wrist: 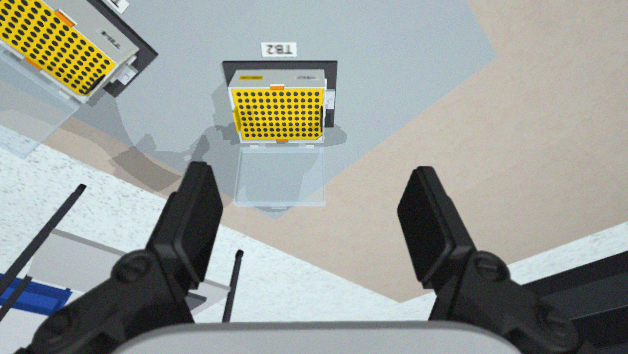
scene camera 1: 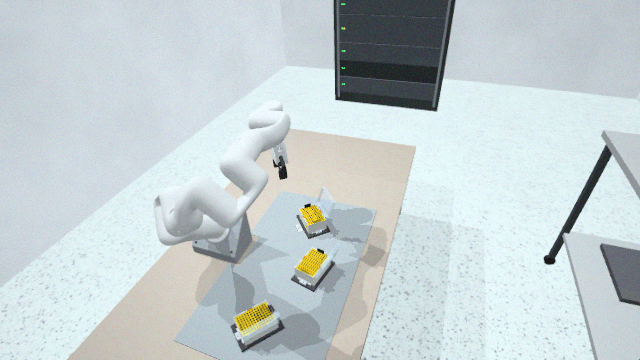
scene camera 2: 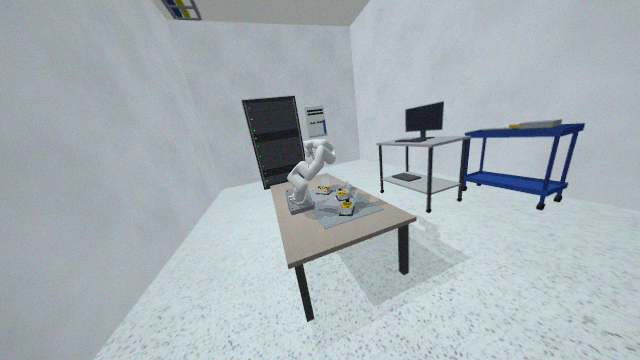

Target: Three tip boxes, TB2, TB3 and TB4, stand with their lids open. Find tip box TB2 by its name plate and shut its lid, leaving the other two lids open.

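Frame: origin at the arm's base, x ahead, y left, z up, level; millimetres.
Seen in the pictures: gripper, fingertip midpoint: (wrist: pixel 312 186) (scene camera 1: pixel 280 172); arm's base, link origin: (scene camera 1: pixel 216 226) (scene camera 2: pixel 298 197).
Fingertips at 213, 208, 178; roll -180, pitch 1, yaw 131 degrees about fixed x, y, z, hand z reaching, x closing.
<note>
Offsets run from my fingertips to a thing's middle, as dx, dy, dz. "spot": to the spot under its first point. Level surfaces: height alone.
Tip box TB2 @(+106, +42, -227) (scene camera 1: pixel 313 216) (scene camera 2: pixel 323 190) (wrist: pixel 280 114) is the farthest box in scene camera 1, with a yellow tip rack. Its name plate @(spot: +58, -5, -289) (wrist: pixel 278 49) reads upside down in the wrist view. Its clear lid @(spot: +155, +97, -189) (scene camera 1: pixel 326 201) (wrist: pixel 280 175) stands open on the side away from the plate. The middle box, TB4 @(+209, -205, -227) (scene camera 1: pixel 313 263) (scene camera 2: pixel 342 194) (wrist: pixel 60 45), has its lid @(spot: +280, -192, -204) (wrist: pixel 32 105) open. The nearest box, TB3 @(+117, -489, -227) (scene camera 1: pixel 256 322) (scene camera 2: pixel 346 207), is outside the wrist view; its lid (scene camera 2: pixel 355 197) stands open. My gripper (scene camera 1: pixel 280 172) (wrist: pixel 312 186) is open and empty, above and beyond TB2, apart from its lid.
The boxes stand on a grey mat @(dz -291) (scene camera 1: pixel 280 210) (scene camera 2: pixel 327 222) on the brown table @(dz -294) (scene camera 1: pixel 385 160) (scene camera 2: pixel 310 245). The arm's base (scene camera 1: pixel 235 245) (scene camera 2: pixel 300 205) is beside the mat. A black rack cabinet (scene camera 1: pixel 336 50) (scene camera 2: pixel 252 145), a desk (scene camera 2: pixel 425 141) and a blue cart (scene camera 2: pixel 520 132) stand off the table.
</note>
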